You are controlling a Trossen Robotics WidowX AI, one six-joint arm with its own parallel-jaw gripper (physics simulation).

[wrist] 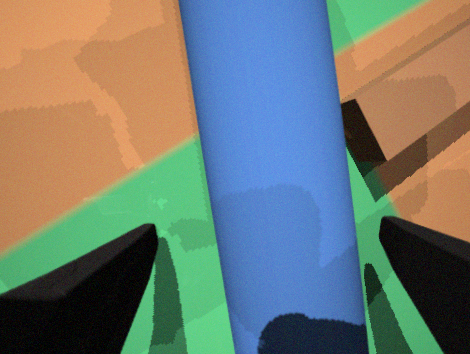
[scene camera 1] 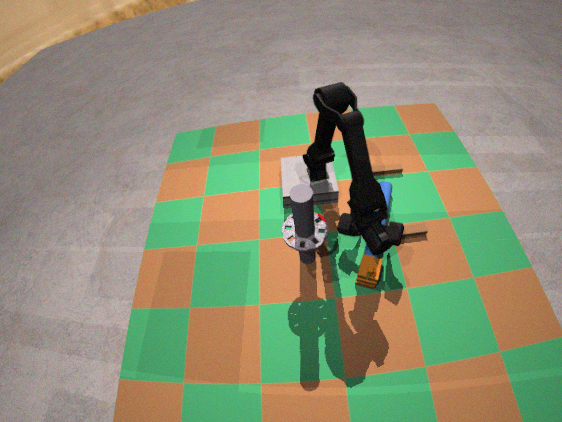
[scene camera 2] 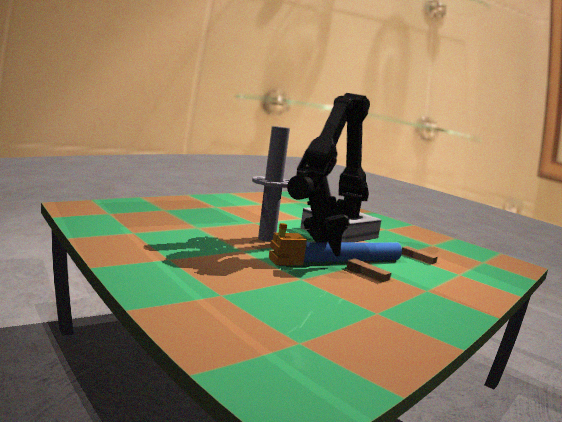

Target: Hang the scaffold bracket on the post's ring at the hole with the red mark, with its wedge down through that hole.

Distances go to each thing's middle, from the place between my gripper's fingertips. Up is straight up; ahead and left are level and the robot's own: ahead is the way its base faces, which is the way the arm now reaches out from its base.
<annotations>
I see the scaffold bracket (scene camera 2: 294,249) 20 mm behind my hand, 10 mm to the left of it and 30 mm above it. Round my hand: grey post (scene camera 2: 279,138): 220 mm to the right, 140 mm above.
</annotations>
